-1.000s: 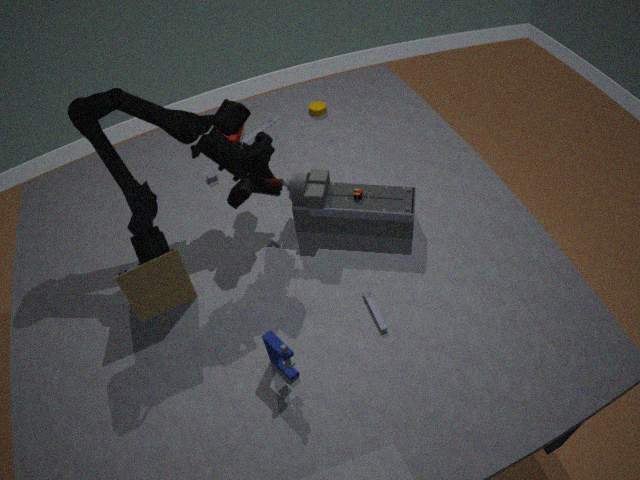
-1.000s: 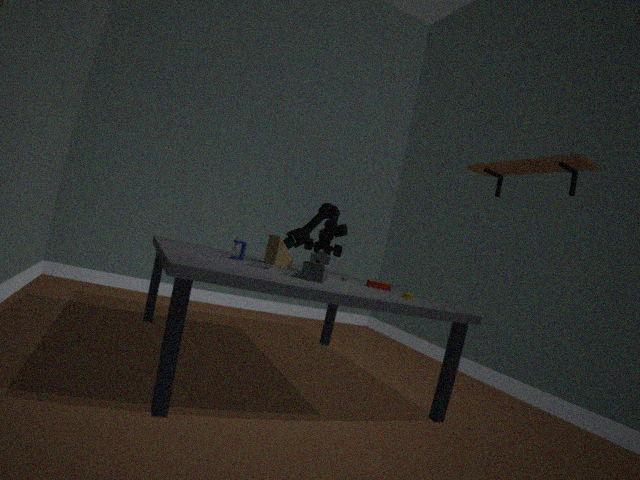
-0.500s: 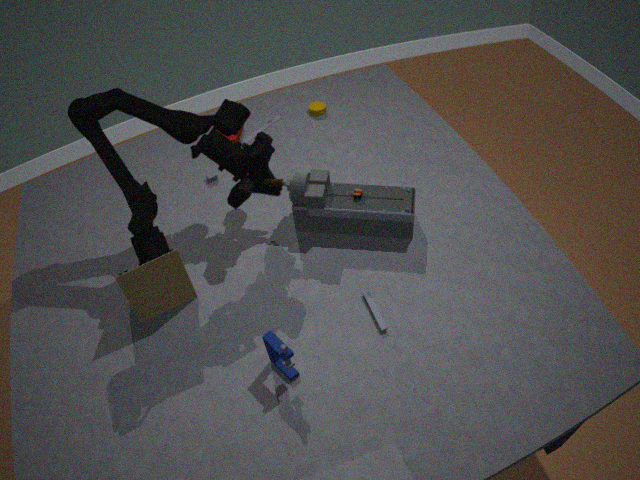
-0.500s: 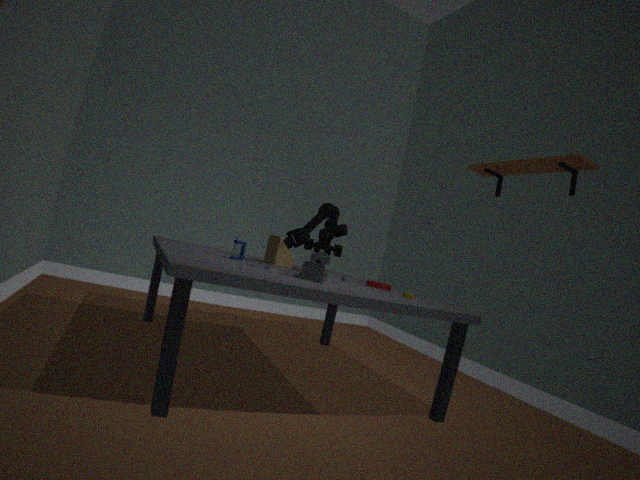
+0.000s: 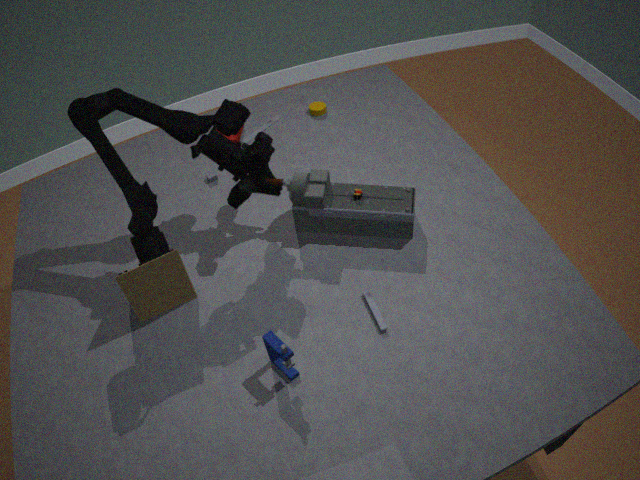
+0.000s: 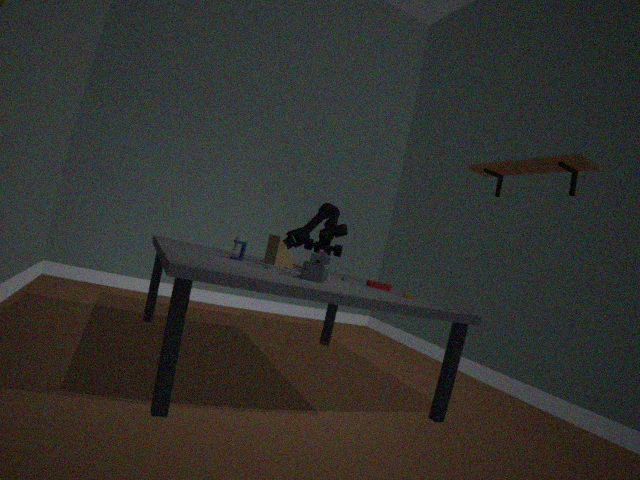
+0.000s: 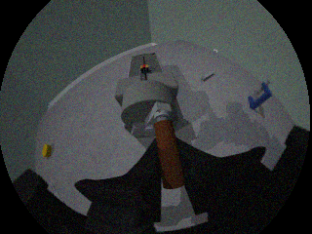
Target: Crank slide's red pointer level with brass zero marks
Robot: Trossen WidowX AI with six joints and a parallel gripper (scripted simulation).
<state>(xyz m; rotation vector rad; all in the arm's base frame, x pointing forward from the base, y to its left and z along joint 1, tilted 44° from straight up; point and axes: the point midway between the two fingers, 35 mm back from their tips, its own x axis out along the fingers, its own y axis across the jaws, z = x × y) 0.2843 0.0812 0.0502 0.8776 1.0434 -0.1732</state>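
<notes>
Now: gripper tip 30 mm below the brown crank handle, 10 mm to the right of it and 10 mm past it. From my gripper tip the other things lie so: grey bar (320 mm to the right, 80 mm below, 80 mm ahead); then red pointer (150 mm ahead, 80 mm to the right, 10 mm below); then small grey block (230 mm to the left, 130 mm behind, 80 mm below).
</notes>
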